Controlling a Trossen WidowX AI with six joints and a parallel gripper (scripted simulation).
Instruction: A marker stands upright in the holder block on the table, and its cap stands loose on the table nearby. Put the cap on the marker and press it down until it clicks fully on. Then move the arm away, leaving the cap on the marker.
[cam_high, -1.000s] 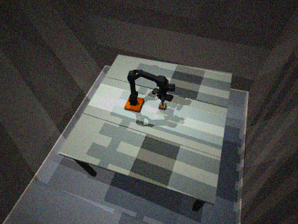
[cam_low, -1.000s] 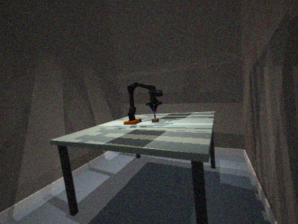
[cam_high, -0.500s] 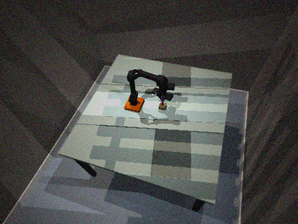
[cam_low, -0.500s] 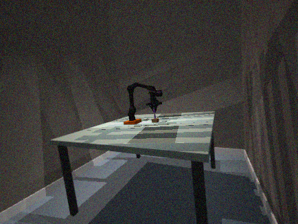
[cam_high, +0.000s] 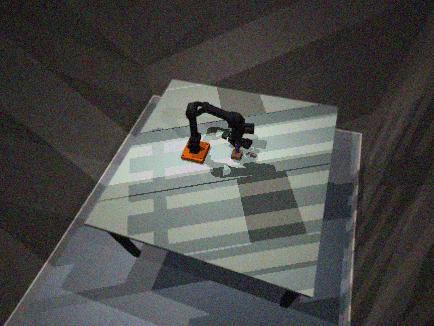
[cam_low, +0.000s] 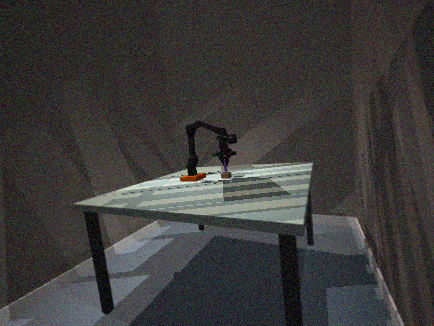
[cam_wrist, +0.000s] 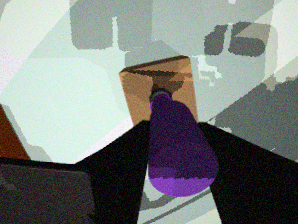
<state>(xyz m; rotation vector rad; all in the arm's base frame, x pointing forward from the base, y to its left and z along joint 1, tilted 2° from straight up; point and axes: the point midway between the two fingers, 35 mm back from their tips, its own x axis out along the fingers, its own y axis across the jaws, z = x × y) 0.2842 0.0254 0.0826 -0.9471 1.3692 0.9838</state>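
Right now my gripper tip is 10 mm below the marker cap. Round my gripper tip: holder block (80 mm below).
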